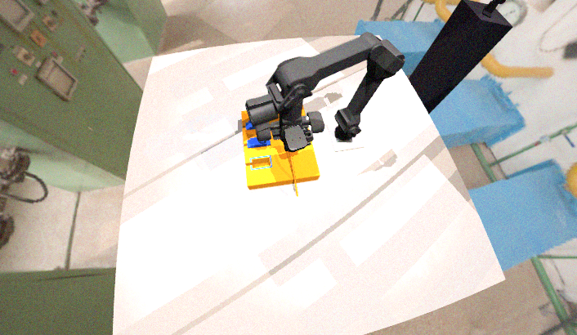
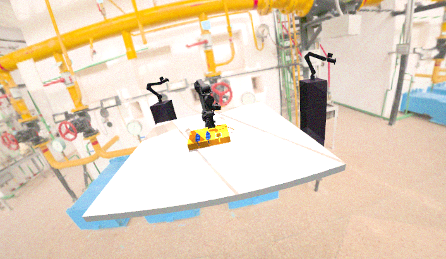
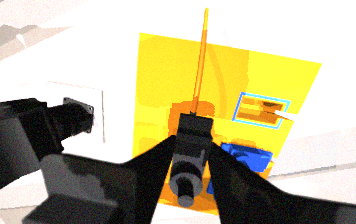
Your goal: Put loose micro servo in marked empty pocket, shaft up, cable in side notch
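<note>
Now: gripper tip 10 cm above the orange deck and 5 cm to the left of it.
</note>
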